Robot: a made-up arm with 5 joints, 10 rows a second.
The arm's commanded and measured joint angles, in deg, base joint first. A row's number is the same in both.
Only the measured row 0 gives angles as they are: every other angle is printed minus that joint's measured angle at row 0.
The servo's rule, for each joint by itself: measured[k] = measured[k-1] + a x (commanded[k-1-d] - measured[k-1]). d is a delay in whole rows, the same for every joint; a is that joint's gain. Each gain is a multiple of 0.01, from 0.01 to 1. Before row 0 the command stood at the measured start. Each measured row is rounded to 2 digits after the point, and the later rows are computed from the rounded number. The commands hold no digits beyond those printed.
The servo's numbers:
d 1
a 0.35 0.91 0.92 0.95 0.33
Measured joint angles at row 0:
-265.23 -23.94 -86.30 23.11 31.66
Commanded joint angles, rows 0 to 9:
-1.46 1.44 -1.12 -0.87 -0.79
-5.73 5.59 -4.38 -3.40 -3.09
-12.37 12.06 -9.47 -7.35 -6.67
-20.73 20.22 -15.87 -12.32 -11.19
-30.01 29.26 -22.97 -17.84 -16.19
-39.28 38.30 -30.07 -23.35 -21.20
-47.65 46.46 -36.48 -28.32 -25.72
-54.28 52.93 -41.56 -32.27 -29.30
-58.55 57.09 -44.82 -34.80 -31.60
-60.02 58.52 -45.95 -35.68 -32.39
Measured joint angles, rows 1 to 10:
0.00 0.00 0.00 0.00 0.00
-0.51 1.31 -1.03 -0.83 -0.26
-2.34 5.20 -4.11 -3.27 -1.19
-5.85 11.44 -9.04 -7.15 -3.00
-11.06 19.43 -15.32 -12.06 -5.70
-17.69 28.38 -22.36 -17.55 -9.16
-25.25 37.41 -29.45 -23.06 -13.13
-33.09 45.65 -35.92 -28.06 -17.28
-40.51 52.27 -41.11 -32.06 -21.25
-46.82 56.66 -44.52 -34.66 -24.67

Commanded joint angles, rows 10 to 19:
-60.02 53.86 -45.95 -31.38 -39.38
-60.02 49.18 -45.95 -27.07 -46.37
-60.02 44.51 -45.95 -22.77 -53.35
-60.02 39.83 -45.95 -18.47 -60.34
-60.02 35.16 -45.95 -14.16 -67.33
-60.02 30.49 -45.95 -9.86 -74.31
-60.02 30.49 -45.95 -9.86 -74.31
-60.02 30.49 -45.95 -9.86 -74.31
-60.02 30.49 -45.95 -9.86 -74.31
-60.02 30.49 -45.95 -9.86 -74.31
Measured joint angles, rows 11 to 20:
-51.44 58.35 -45.84 -35.63 -27.22
-54.44 54.26 -45.94 -31.59 -31.23
-56.39 49.64 -45.95 -27.30 -36.23
-57.66 44.97 -45.95 -23.00 -41.88
-58.49 40.29 -45.95 -18.70 -47.97
-59.03 35.62 -45.95 -14.39 -54.36
-59.38 30.95 -45.95 -10.09 -60.94
-59.60 30.53 -45.95 -9.87 -65.35
-59.75 30.49 -45.95 -9.86 -68.31
-59.84 30.49 -45.95 -9.86 -70.29

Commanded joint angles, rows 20 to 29:
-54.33 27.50 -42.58 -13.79 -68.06
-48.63 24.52 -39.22 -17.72 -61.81
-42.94 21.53 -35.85 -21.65 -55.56
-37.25 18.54 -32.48 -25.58 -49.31
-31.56 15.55 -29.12 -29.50 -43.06
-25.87 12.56 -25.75 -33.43 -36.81
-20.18 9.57 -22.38 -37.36 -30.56
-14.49 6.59 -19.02 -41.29 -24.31
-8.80 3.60 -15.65 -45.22 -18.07
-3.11 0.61 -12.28 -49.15 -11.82
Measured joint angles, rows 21 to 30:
-59.90 30.49 -45.95 -9.86 -71.62
-57.95 27.77 -42.85 -13.59 -70.45
-54.69 24.81 -39.51 -17.51 -67.60
-50.58 21.83 -36.14 -21.44 -63.63
-45.91 18.84 -32.77 -25.37 -58.90
-40.89 15.85 -29.41 -29.29 -53.67
-35.63 12.86 -26.04 -33.22 -48.11
-30.22 9.87 -22.67 -37.15 -42.32
-24.71 6.89 -19.31 -41.08 -36.38
-19.14 3.90 -15.94 -45.01 -30.34

